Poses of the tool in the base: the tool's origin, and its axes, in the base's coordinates. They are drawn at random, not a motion.
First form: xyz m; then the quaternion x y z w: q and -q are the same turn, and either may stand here.
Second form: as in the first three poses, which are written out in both.
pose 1, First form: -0.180 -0.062 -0.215 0.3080 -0.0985 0.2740 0.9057
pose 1, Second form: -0.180 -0.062 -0.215 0.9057 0.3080 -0.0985 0.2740
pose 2, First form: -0.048 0.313 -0.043 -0.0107 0.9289 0.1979 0.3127
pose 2, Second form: -0.048 0.313 -0.043 0.3127 -0.0107 0.9289 0.1979
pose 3, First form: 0.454 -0.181 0.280 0.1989 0.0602 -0.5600 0.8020
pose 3, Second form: 0.454 -0.181 0.280 0.8020 0.1989 0.0602 -0.5600
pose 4, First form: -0.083 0.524 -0.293 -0.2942 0.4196 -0.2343 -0.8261
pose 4, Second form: -0.083 0.524 -0.293 0.8261 0.2942 -0.4196 0.2343
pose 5, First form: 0.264 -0.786 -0.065 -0.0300 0.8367 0.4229 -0.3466
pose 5, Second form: 0.264 -0.786 -0.065 0.3466 0.0300 -0.8367 -0.4229
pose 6, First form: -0.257 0.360 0.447 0.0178 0.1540 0.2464 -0.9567
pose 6, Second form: -0.257 0.360 0.447 0.9567 -0.0178 -0.1540 -0.2464
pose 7, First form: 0.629 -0.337 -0.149 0.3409 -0.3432 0.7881 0.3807
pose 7, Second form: 0.629 -0.337 -0.149 0.3807 0.3409 -0.3432 0.7881
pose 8, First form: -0.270 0.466 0.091 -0.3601 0.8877 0.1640 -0.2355
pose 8, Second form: -0.270 0.466 0.091 0.2355 0.3601 -0.8877 -0.1640
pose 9, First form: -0.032 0.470 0.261 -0.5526 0.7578 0.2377 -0.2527
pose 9, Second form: -0.032 0.470 0.261 0.2527 0.5526 -0.7578 -0.2377
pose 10, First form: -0.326 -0.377 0.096 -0.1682 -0.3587 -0.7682 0.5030
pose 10, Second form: -0.326 -0.377 0.096 0.5030 -0.1682 -0.3587 -0.7682
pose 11, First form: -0.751 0.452 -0.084 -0.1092 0.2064 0.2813 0.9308
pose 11, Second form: -0.751 0.452 -0.084 0.9308 -0.1092 0.2064 0.2813
